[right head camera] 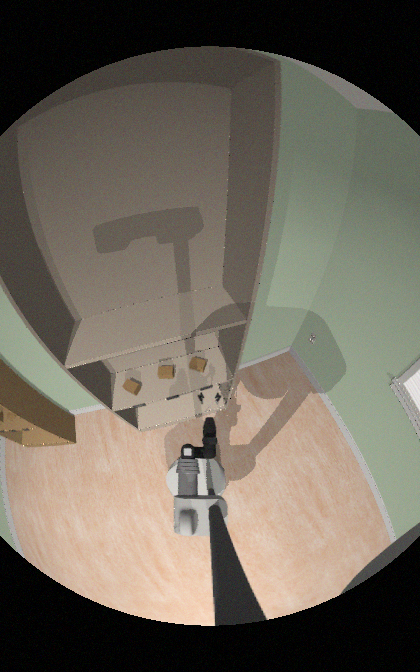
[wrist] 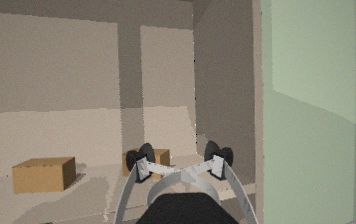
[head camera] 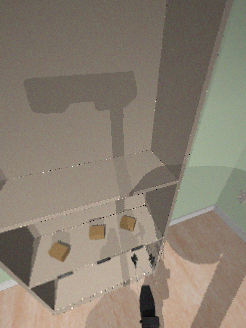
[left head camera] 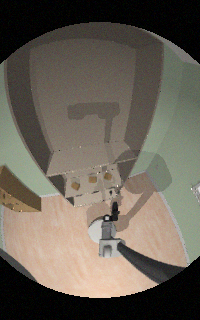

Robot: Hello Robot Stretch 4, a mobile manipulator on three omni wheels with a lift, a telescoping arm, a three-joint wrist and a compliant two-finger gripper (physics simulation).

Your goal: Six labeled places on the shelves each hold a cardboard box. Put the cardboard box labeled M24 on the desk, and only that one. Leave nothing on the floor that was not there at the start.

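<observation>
Three cardboard boxes stand on one shelf of the tall grey-brown shelf unit [head camera: 185, 65] [right head camera: 250, 200] [wrist: 225, 90]: a left box [head camera: 59, 251] [right head camera: 132, 386], a middle box [head camera: 97, 232] [right head camera: 166, 371] [wrist: 42, 176] and a right box [head camera: 128, 223] [right head camera: 198, 364] [wrist: 161, 156]. Dark labels on the shelf edge are too small to read, so which box is M24 cannot be told. My gripper [head camera: 143, 259] [right head camera: 209, 397] [wrist: 179, 154] is open and empty, in front of the unit's right part. In the wrist view its left finger partly hides the right box. The desk does not show.
The unit's right side panel stands close to the right of the gripper. A lower wooden shelf unit [left head camera: 25, 197] [right head camera: 50, 415] stands at the left. A green wall [right head camera: 320, 225] with an outlet [right head camera: 312, 338] is at the right. My base [right head camera: 175, 479] stands in front of the tall unit.
</observation>
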